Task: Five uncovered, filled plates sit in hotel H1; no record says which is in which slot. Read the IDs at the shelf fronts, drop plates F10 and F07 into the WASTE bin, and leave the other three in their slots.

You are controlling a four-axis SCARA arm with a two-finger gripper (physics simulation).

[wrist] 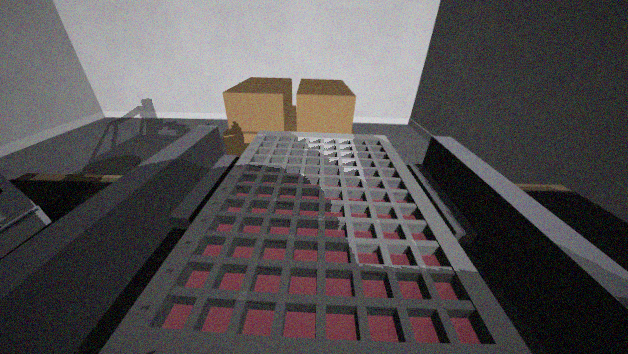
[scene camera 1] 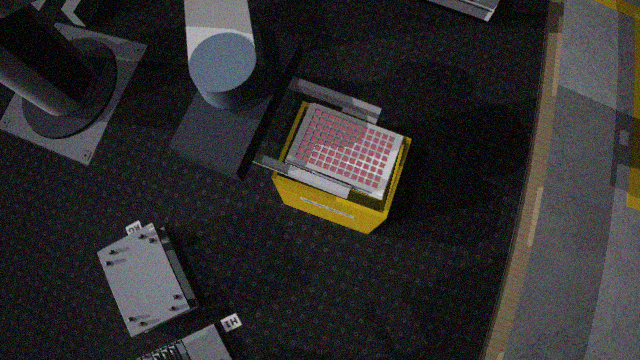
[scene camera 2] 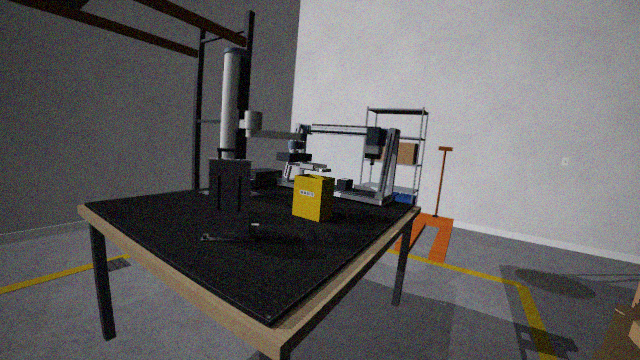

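Pixels of known places: gripper, fingertip midpoint: [wrist: 322, 150] [scene camera 1: 364, 153] [scene camera 2: 320, 166]; arm's base at its link origin: [scene camera 1: 71, 89].
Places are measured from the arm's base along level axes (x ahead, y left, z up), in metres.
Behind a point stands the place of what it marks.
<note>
My gripper [scene camera 1: 361, 153] {x 0.671, y -0.028, z 0.263 m} [scene camera 2: 312, 167] {x 0.671, y -0.028, z 0.263 m} [wrist: 322, 150] {x 0.671, y -0.028, z 0.263 m} is shut on a filled plate [scene camera 1: 345, 147] {x 0.647, y -0.027, z 0.257 m} [wrist: 320, 225] {x 0.626, y -0.025, z 0.257 m}, with one finger along each long side. The plate is uncovered and level, with pink-red wells; no ID on it is readable here. It is over the mouth of the yellow WASTE bin [scene camera 1: 372, 220] {x 0.712, y -0.086, z 0.168 m} [scene camera 2: 312, 207] {x 0.683, y -0.085, z 0.075 m}, close above the rim, and covers most of the opening. The bin's inside is mostly hidden. Hotel H1 [scene camera 1: 207, 345] {x 0.522, y -0.372, z 0.021 m} shows in part at the bottom edge of scene camera 1, beside its H1 label [scene camera 1: 231, 322] {x 0.548, y -0.318, z 0.013 m}. Its slots and shelf-front IDs cannot be read.
A grey flat-topped station [scene camera 1: 145, 282] {x 0.393, y -0.301, z 0.073 m} with an RG label [scene camera 1: 133, 228] {x 0.304, y -0.227, z 0.013 m} stands beside H1. The arm's column [scene camera 2: 230, 100] {x 0.040, y -0.064, z 0.586 m} and a dark upright tower [scene camera 2: 229, 185] {x 0.590, y -0.493, z 0.207 m} stand left of the bin. A gantry frame [scene camera 2: 390, 170] {x 0.853, y 0.559, z 0.240 m} stands behind it. The wooden table edge [scene camera 1: 530, 215] {x 1.033, y 0.052, z 0.000 m} is at the right.
</note>
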